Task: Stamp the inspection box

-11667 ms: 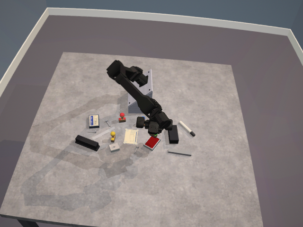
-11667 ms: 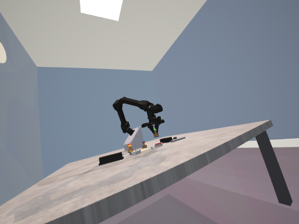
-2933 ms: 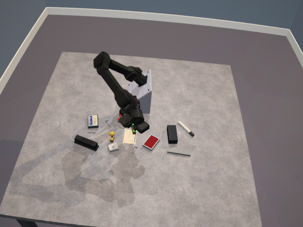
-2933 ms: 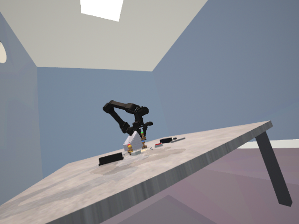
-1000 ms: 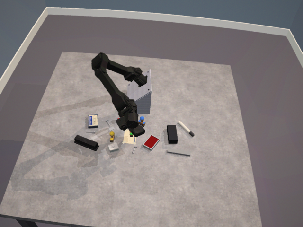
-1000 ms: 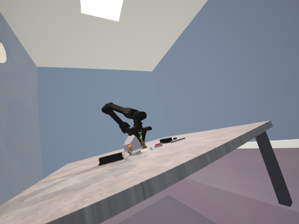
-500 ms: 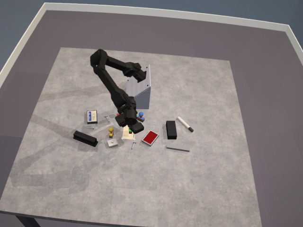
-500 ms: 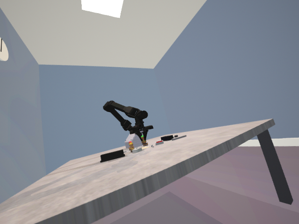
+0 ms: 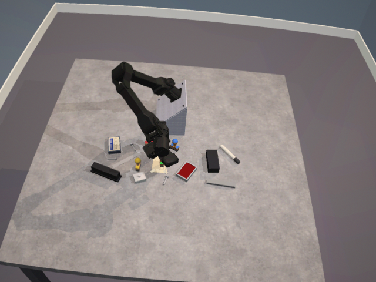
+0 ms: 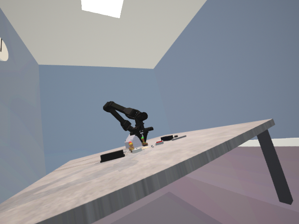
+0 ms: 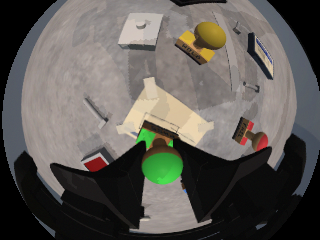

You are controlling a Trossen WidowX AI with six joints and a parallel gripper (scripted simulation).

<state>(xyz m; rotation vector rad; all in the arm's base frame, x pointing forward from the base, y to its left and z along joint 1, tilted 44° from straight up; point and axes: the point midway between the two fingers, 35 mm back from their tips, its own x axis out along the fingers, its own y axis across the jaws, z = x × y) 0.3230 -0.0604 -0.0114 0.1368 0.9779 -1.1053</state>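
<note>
My gripper tip is now 4 cm above the cream card, 1 cm to the left of it and 1 cm past it. Round my gripper tip: blue-knobbed stamp (11 cm behind, 5 cm to the left, 2 cm below); yellow-knobbed stamp (10 cm to the right, 2 cm below, 2 cm ahead); green-knobbed stamp (right at my gripper tip).
</note>
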